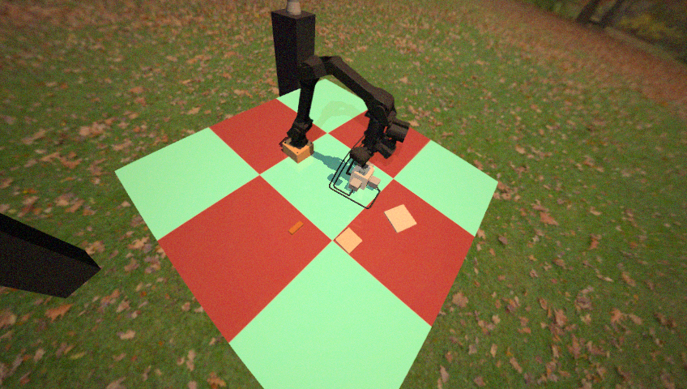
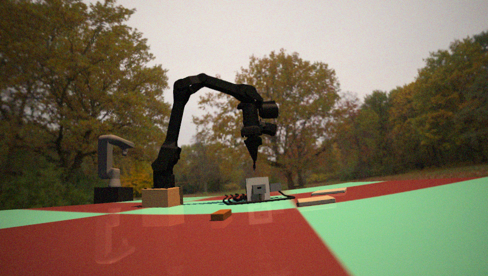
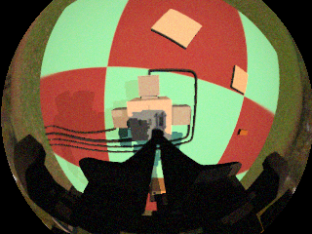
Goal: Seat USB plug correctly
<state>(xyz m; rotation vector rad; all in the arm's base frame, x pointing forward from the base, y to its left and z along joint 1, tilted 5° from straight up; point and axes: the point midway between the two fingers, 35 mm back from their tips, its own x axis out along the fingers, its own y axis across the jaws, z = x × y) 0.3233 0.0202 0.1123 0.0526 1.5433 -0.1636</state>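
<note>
Now: gripper tip 2 cm above the dark USB plug. The rest, counted from my gripper tip: orange block 34 cm to the right, 13 cm below, 9 cm behind.
</note>
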